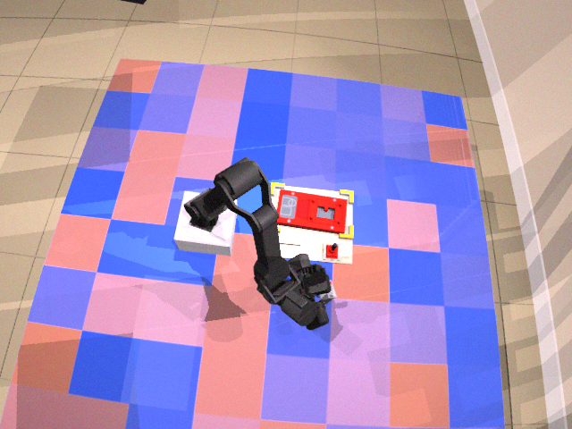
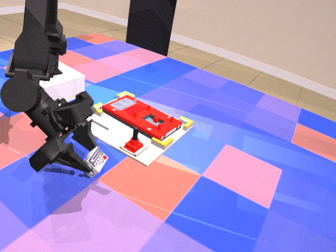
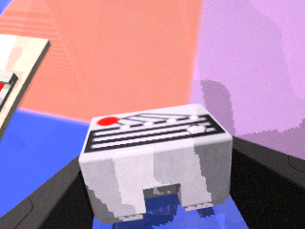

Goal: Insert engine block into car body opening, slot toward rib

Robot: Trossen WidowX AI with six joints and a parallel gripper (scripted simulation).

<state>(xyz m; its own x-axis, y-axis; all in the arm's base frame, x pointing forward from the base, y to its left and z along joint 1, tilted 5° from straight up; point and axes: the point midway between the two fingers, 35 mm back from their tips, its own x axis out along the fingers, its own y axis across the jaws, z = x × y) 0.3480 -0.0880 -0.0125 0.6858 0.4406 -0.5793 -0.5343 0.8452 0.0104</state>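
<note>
Now: the grey engine block 10 mm to the right of my gripper tip and 10 mm behind it.
</note>
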